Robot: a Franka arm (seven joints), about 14 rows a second.
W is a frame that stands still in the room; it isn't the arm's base.
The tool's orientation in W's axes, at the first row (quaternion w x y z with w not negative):
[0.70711 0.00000 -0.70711 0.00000]
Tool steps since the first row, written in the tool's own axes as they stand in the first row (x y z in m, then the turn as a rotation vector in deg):
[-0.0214 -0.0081 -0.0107 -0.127 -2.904 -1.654]
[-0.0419 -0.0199 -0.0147 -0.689 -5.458 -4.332]
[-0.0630 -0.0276 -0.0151 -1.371 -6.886 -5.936]
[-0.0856 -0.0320 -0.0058 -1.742 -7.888 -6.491]
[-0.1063 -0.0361 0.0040 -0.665 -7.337 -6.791]
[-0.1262 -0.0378 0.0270 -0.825 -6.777 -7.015]
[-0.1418 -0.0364 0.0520 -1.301 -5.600 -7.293]
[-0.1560 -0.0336 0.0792 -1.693 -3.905 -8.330]
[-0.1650 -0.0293 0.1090 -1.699 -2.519 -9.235]
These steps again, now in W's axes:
[0.0107 -0.0081 -0.0214 1.654 -2.904 -0.127]
[0.0147 -0.0199 -0.0419 4.332 -5.458 -0.689]
[0.0151 -0.0276 -0.0630 5.936 -6.886 -1.371]
[0.0058 -0.0320 -0.0856 6.491 -7.888 -1.742]
[-0.0040 -0.0361 -0.1063 6.791 -7.337 -0.665]
[-0.0270 -0.0378 -0.1262 7.015 -6.777 -0.825]
[-0.0520 -0.0364 -0.1418 7.293 -5.600 -1.301]
[-0.0792 -0.0336 -0.1560 8.330 -3.905 -1.693]
[-0.1090 -0.0293 -0.1650 9.235 -2.519 -1.699]

